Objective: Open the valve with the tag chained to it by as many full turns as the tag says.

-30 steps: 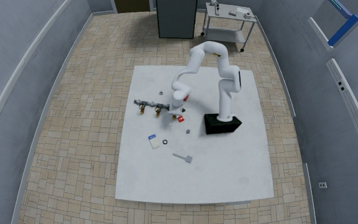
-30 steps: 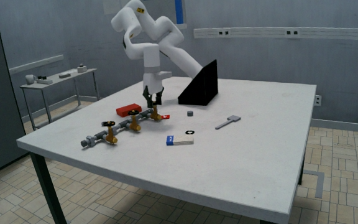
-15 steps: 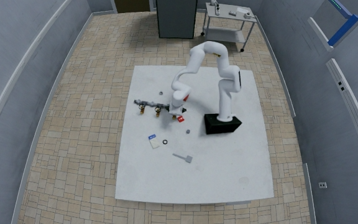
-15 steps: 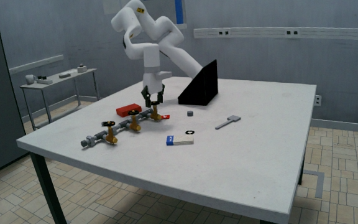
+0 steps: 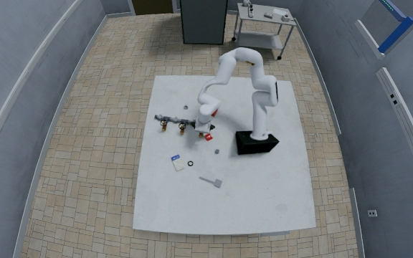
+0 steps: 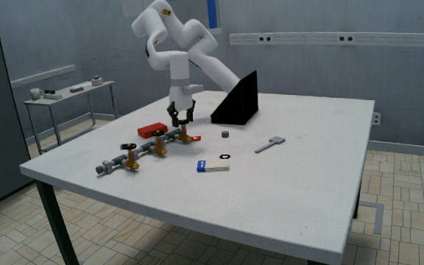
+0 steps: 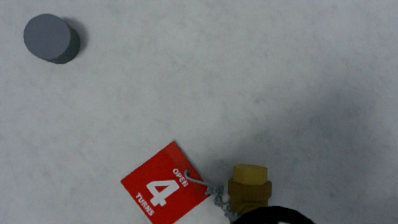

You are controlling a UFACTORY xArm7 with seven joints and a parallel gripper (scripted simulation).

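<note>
Now: hand 40 mm past the red tag, 30 mm to the right of it and 90 mm above it. Also, from my hand: white box (190 mm ahead, 200 mm to the left, 90 mm below); red block (80 mm behind, 210 mm to the right, 80 mm below); grey flat tool (30 mm behind, 360 mm to the left, 90 mm below).
</note>
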